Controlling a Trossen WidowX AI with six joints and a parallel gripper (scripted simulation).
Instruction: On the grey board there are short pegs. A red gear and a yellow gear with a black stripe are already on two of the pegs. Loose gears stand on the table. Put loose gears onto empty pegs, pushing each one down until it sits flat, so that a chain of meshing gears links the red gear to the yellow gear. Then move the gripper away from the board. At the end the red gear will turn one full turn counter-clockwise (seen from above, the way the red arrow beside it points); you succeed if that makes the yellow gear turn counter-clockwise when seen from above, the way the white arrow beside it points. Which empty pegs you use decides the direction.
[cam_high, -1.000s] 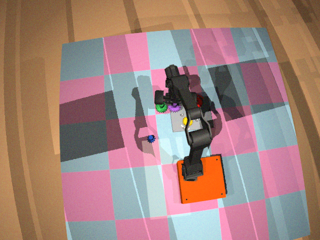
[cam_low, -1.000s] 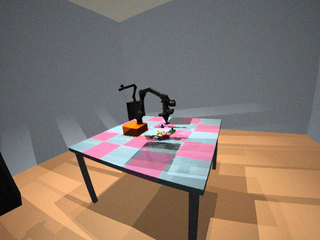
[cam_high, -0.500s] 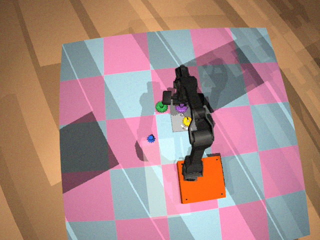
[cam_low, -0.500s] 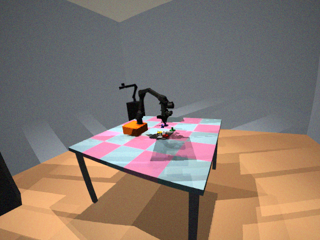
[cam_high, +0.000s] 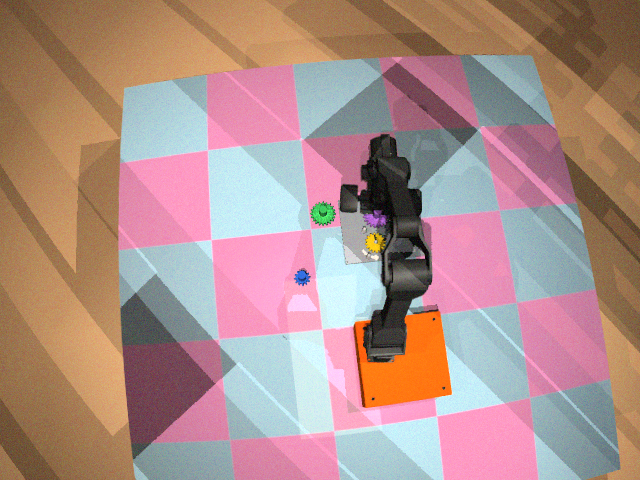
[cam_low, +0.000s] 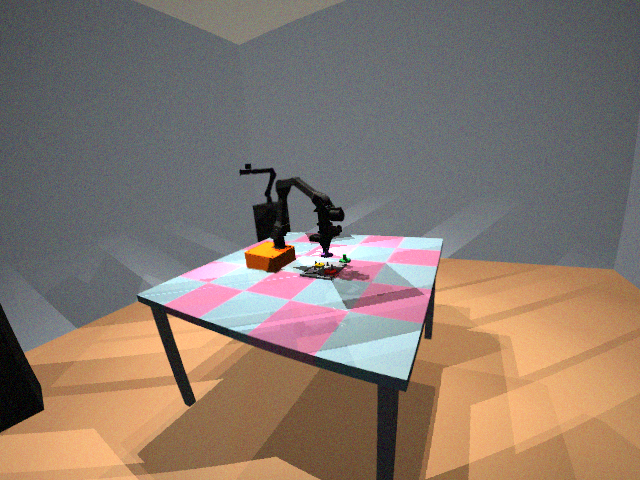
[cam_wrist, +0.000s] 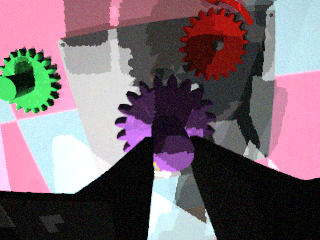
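My gripper tip is 5 cm past the yellow gear, 1 cm to the left of it and 8 cm above it. Round my gripper tip: green gear 2 cm ahead, 13 cm to the left, 8 cm below; small blue gear 15 cm behind, 18 cm to the left, 8 cm below; purple gear 1 cm below.
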